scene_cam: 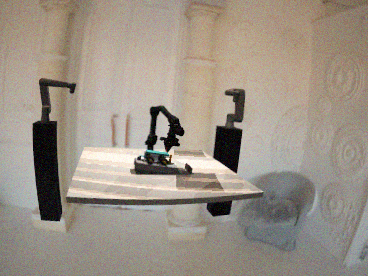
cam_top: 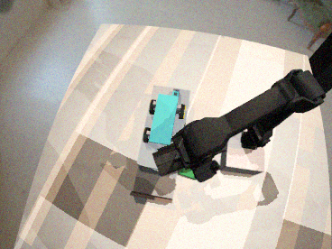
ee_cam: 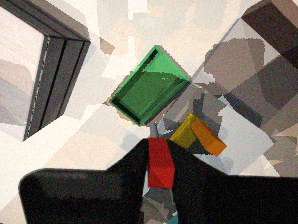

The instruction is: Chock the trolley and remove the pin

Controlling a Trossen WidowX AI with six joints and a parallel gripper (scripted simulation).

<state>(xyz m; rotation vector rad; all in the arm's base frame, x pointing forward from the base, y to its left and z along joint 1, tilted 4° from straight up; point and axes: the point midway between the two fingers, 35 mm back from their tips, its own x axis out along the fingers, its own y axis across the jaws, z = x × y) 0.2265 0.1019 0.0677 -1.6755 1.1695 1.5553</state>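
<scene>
My gripper tip is right at the red-headed stop pin. Also, from my gripper tip: teal trolley 10 cm ahead, 11 cm to the right, 2 cm below; green tray 2 cm behind, 14 cm below; yellow chock 5 cm ahead, 1 cm to the right, 5 cm below.
</scene>
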